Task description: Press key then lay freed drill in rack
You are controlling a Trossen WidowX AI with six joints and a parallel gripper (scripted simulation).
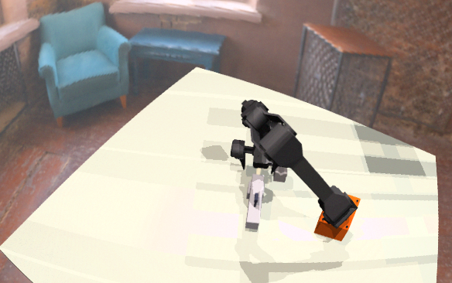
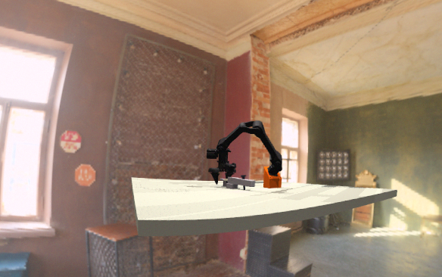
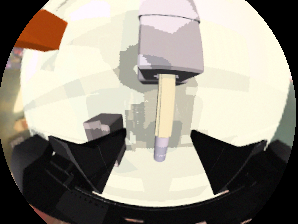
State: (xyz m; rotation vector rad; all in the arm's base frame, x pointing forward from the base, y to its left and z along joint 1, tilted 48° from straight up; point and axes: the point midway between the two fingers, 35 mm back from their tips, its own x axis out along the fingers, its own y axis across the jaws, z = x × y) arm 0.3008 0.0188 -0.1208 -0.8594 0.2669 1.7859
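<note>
My gripper tip is 2 cm past the drill, 4 cm to the right of it and 3 cm below it. Also, from my gripper tip: blue key (7 cm behind, 16 cm to the left, 3 cm above); then grey rack (6 cm behind, 5 cm to the right); then grey block (6 cm behind, 13 cm to the left, 2 cm above).
</note>
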